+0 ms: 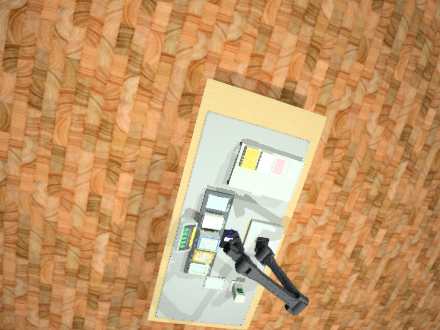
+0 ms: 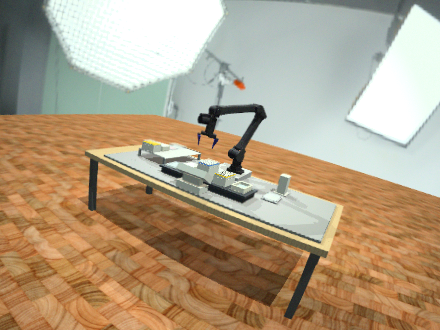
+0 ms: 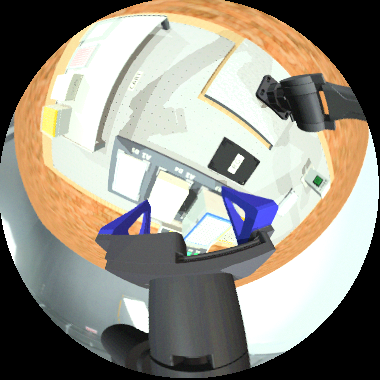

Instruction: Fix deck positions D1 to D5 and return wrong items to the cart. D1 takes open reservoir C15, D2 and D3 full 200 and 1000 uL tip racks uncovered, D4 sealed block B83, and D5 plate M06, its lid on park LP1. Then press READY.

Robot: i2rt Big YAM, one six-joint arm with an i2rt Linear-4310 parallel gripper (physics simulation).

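Places are measured from the arm's base along level axes (x ahead, y left, z up), in metres.
Pixels of known places: gripper, between the fingertips: (image 1: 233, 235) (image 2: 205, 147) (image 3: 184, 196); arm's base, origin of its link: (image 1: 261, 244) (image 2: 235, 171) (image 3: 275, 97).
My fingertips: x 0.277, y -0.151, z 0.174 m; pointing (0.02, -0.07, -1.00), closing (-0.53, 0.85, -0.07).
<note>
For each thing: its middle in the pictures, then the offset to it from my fingertips. "pt": a spot on its surface instead.
- pale plate, middle of its body: (image 3: 126, 177) (image 1: 217, 203) dx +0.108, dy -0.137, dz -0.148 m
- white block, middle of its body: (image 3: 164, 198) (image 1: 212, 221) dx +0.121, dy -0.014, dz -0.132 m
- blue-edged tip rack, middle of its body: (image 3: 206, 231) (image 2: 209, 163) (image 1: 208, 243) dx +0.130, dy +0.110, dz -0.065 m
- yellow-edged tip rack, middle of its body: (image 3: 233, 225) (image 2: 224, 178) (image 1: 203, 254) dx +0.140, dy +0.233, dz -0.123 m
- pale open-topped reservoir, middle of its body: (image 2: 241, 187) (image 1: 198, 267) dx +0.151, dy +0.357, dz -0.140 m
- white cart shelf, a spot on its surface: (image 3: 117, 60) pt dx -0.199, dy -0.261, dz -0.143 m
- yellow rack, middle of its body: (image 3: 48, 120) (image 1: 250, 159) (image 2: 152, 142) dx -0.025, dy -0.467, dz -0.085 m
- green button, middle of its body: (image 3: 317, 180) (image 1: 239, 290) dx -0.180, dy +0.518, dz -0.123 m
- white box, middle of its body: (image 3: 64, 86) (image 1: 264, 162) dx -0.133, dy -0.453, dz -0.122 m
- pink-topped plate, middle of its body: (image 1: 279, 167) dx -0.240, dy -0.440, dz -0.130 m
- pale flat item, middle of its body: (image 1: 293, 171) dx -0.347, dy -0.426, dz -0.130 m
- black pad, a spot on its surface: (image 3: 234, 161) pt dx -0.036, dy +0.138, dz -0.195 m
- thin white piece, middle of its body: (image 3: 287, 204) (image 2: 272, 196) (image 1: 214, 283) dx +0.003, dy +0.524, dz -0.189 m
- green-marked panel, a spot on its surface: (image 1: 187, 237) pt dx +0.267, dy +0.095, dz -0.087 m
My gripper (image 1: 230, 236) (image 2: 207, 146) (image 3: 184, 196) is open and empty, above the dark deck (image 2: 232, 194) (image 3: 125, 145). A pale plate (image 1: 218, 202) (image 3: 131, 175) sits at D5 and a white block (image 1: 213, 221) (image 3: 169, 195) at D4. Beside it stand a blue-edged tip rack (image 1: 208, 243) (image 2: 208, 163) (image 3: 207, 229), then a yellow-edged tip rack (image 1: 203, 257) (image 2: 225, 175). A pale open-topped reservoir (image 1: 198, 269) (image 2: 242, 186) is at the end. The white cart shelf (image 1: 260, 182) (image 3: 117, 60) holds a yellow rack (image 1: 250, 158) (image 3: 50, 121). A green button (image 1: 240, 290) (image 3: 317, 181) is on a small box. Item codes are unreadable.
The cart also holds a white box (image 1: 266, 162), a pink-topped plate (image 1: 279, 166) and a pale flat item (image 1: 293, 170). A black pad (image 3: 234, 161) lies beside the deck. A thin white piece (image 1: 214, 283) (image 2: 272, 197) lies past the reservoir. A green-marked panel (image 1: 187, 237) adjoins the deck.
</note>
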